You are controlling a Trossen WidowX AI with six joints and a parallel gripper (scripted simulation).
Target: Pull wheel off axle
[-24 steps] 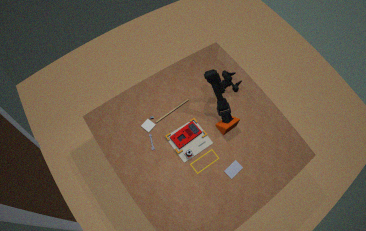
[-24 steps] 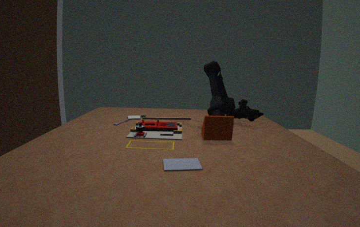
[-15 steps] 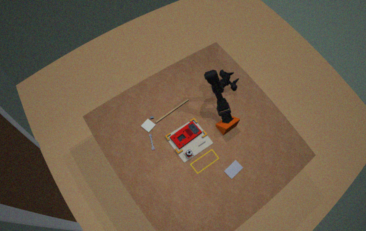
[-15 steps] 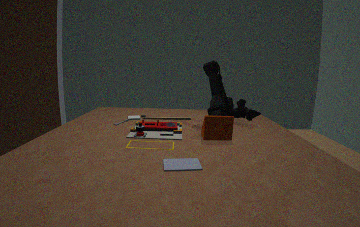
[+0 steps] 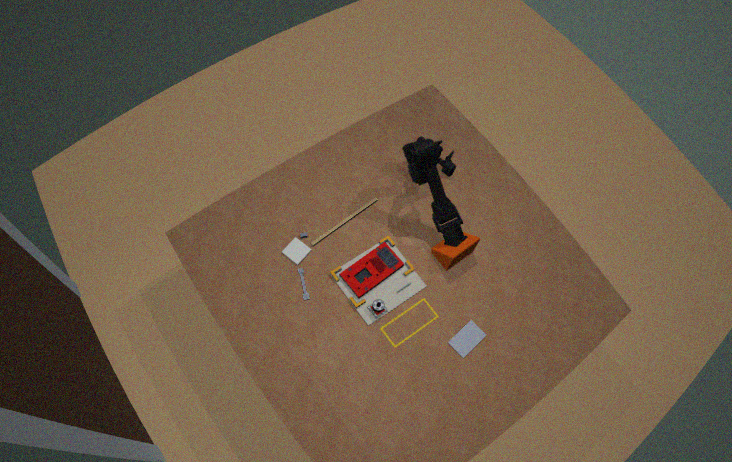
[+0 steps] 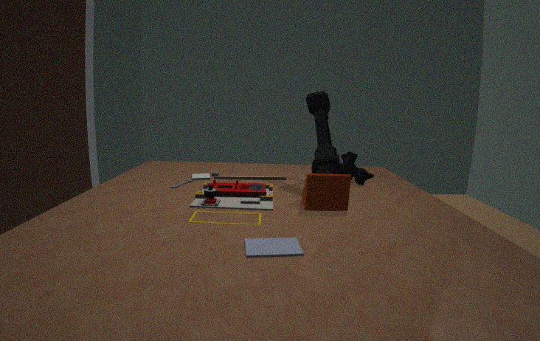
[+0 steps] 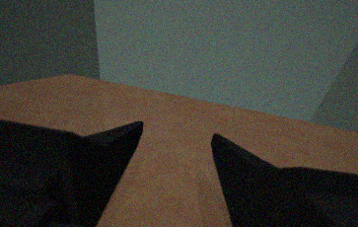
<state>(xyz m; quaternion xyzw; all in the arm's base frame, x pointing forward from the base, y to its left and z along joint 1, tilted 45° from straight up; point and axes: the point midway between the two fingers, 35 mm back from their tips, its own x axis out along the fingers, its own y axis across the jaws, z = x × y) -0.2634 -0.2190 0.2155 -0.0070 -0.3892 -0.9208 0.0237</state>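
My gripper tip is 660 mm short of the wheel, 300 mm to the right of it and 10 mm below it. The rest, counted from my gripper tip: axle mount 660 mm ahead, 300 mm to the left, 10 mm above; white tile 730 mm ahead, 40 mm to the right, 20 mm below; wooden stick 520 mm ahead, 20 mm to the right, 20 mm below.
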